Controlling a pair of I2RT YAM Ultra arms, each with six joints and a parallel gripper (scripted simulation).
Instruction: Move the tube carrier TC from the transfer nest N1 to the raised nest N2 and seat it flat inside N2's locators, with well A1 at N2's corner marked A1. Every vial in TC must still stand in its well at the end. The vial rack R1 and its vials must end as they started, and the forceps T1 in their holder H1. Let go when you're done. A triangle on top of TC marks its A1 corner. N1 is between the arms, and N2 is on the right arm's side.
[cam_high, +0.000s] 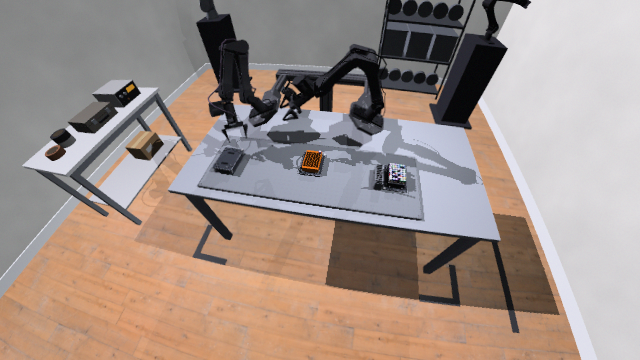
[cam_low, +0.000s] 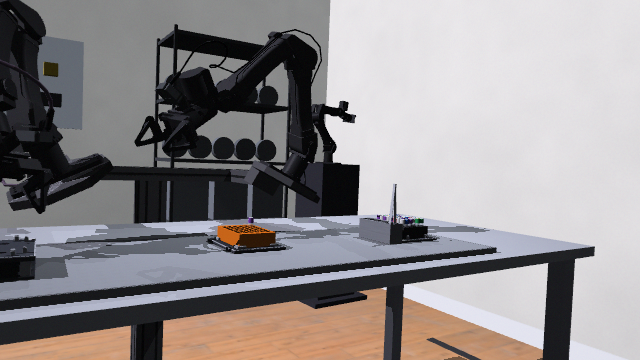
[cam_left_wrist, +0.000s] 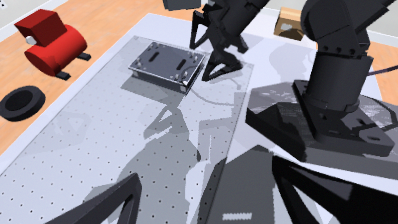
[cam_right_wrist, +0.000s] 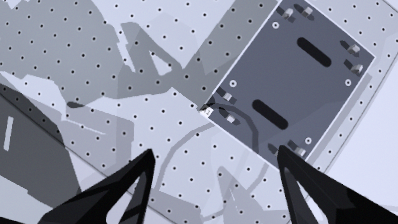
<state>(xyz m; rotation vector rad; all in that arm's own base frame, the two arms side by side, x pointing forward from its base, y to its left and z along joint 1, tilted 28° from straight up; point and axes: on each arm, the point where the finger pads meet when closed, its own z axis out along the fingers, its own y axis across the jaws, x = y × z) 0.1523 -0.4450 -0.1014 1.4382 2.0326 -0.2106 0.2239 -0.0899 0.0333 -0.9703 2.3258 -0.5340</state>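
My right hand is 43 cm to the right of the orange tube carrier TC, 7 cm above it and 6 cm short of it. Round my right hand: raised nest N2: 10 cm ahead, 6 cm below, 4 cm to the right; then transfer nest N1: 43 cm to the left, 9 cm below, 6 cm ahead; then A1 mark: 5 cm below, 3 cm ahead, 2 cm to the left.
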